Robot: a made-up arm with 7 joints.
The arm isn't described. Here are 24 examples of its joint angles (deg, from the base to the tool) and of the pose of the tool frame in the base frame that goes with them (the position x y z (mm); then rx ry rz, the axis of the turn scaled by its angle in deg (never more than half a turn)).
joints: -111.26 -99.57 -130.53 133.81 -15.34 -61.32 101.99
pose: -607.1 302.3 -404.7 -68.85 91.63 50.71
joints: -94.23 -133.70 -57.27 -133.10 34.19 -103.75 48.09
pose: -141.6 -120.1 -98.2 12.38 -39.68 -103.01
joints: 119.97 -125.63 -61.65 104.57 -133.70 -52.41 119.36
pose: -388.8 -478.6 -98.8 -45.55 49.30 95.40
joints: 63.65 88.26 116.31 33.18 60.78 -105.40 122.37
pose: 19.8 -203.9 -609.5 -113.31 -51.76 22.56
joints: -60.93 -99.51 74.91 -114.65 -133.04 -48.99 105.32
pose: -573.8 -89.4 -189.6 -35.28 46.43 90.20
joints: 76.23 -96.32 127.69 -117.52 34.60 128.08 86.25
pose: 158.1 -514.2 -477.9 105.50 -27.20 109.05
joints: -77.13 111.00 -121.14 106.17 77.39 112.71 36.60
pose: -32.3 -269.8 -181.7 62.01 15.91 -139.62
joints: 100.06 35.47 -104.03 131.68 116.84 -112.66 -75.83
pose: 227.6 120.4 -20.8 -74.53 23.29 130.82
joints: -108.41 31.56 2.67 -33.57 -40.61 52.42 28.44
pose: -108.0 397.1 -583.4 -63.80 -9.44 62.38
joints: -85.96 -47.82 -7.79 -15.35 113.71 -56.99 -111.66
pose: -238.5 -89.7 -490.7 -41.65 -93.46 -54.35
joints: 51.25 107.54 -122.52 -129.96 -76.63 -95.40 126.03
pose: 301.1 -688.9 -98.6 89.04 33.71 -129.56
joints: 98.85 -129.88 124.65 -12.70 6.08 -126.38 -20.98
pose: -42.3 161.8 -75.2 -71.77 -54.09 7.82
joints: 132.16 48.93 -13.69 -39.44 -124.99 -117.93 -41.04
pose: -168.0 320.4 -622.5 48.89 79.99 119.44
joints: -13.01 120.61 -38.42 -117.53 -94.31 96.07 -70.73
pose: 218.3 390.7 -738.1 -84.72 69.28 114.24
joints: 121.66 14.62 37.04 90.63 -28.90 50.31 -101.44
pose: -166.8 124.4 193.6 -40.52 51.43 -113.54
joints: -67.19 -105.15 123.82 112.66 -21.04 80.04 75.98
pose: -511.4 297.4 -579.0 -70.12 41.98 45.10
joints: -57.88 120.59 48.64 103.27 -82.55 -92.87 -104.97
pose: -230.7 -83.3 -798.3 -9.27 -79.24 -51.28
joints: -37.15 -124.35 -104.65 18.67 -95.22 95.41 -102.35
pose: 597.0 270.0 -680.5 133.01 -94.42 24.63
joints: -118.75 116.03 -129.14 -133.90 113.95 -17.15 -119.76
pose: 245.9 -30.5 -427.4 28.58 -41.86 51.25
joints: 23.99 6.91 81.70 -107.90 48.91 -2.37 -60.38
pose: 321.0 57.2 -361.8 110.64 -36.64 1.67
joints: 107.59 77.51 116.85 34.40 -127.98 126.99 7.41
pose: 363.9 359.2 -78.2 -120.19 -53.84 -47.61
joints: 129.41 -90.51 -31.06 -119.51 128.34 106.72 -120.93
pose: 357.8 -563.0 -432.2 66.18 -17.20 67.61
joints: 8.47 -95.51 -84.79 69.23 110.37 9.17 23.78
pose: -73.3 -145.9 -232.8 -1.94 25.91 165.21
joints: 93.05 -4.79 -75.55 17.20 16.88 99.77 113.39
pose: 509.6 -22.9 -329.3 -58.78 -107.05 -85.40
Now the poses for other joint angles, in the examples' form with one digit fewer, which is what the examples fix.
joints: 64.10 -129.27 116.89 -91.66 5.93 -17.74 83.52
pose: -182 -208 -157 -16.1 68.4 131.6
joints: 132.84 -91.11 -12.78 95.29 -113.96 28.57 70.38
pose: -80 -308 270 45.7 65.0 102.4
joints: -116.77 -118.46 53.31 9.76 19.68 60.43 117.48
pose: -336 394 -258 -107.4 132.9 38.3
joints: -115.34 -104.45 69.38 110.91 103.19 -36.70 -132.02
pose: -215 346 -376 163.2 -47.7 11.1
